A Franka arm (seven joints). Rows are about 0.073 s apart.
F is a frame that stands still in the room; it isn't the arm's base.
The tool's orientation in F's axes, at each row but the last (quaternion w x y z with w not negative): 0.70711, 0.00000, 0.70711, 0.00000; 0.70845, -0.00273, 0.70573, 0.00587; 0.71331, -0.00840, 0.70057, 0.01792; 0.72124, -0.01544, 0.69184, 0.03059; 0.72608, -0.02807, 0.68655, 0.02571; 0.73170, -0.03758, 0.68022, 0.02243; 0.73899, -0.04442, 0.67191, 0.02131; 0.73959, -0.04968, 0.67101, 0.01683; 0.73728, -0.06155, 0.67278, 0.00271
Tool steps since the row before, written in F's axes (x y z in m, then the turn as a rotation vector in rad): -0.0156, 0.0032, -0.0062, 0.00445, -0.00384, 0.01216; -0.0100, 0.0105, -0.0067, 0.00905, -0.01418, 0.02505; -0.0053, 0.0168, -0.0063, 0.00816, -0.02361, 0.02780; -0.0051, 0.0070, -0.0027, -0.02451, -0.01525, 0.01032; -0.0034, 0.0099, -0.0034, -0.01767, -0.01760, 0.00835; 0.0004, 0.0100, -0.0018, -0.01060, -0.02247, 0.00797; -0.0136, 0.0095, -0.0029, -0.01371, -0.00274, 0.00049; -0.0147, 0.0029, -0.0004, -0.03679, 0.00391, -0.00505; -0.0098, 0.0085, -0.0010, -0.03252, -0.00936, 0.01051
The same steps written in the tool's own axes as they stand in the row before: 0.0062, 0.0032, -0.0156, -0.01216, -0.00384, 0.00445; 0.0067, 0.0106, -0.0099, -0.02508, -0.01418, 0.00897; 0.0064, 0.0169, -0.0048, -0.02797, -0.02353, 0.00779; 0.0026, 0.0073, -0.0047, -0.01166, -0.01340, -0.02499; 0.0032, 0.0101, -0.0028, -0.00930, -0.01625, -0.01846; 0.0016, 0.0100, 0.0011, -0.00832, -0.02169, -0.01188; 0.0013, 0.0108, -0.0129, -0.00173, -0.00149, -0.01380; -0.0012, 0.0043, -0.0143, 0.00122, 0.00751, -0.03656; -0.0006, 0.0094, -0.0090, -0.01277, -0.00738, -0.03222
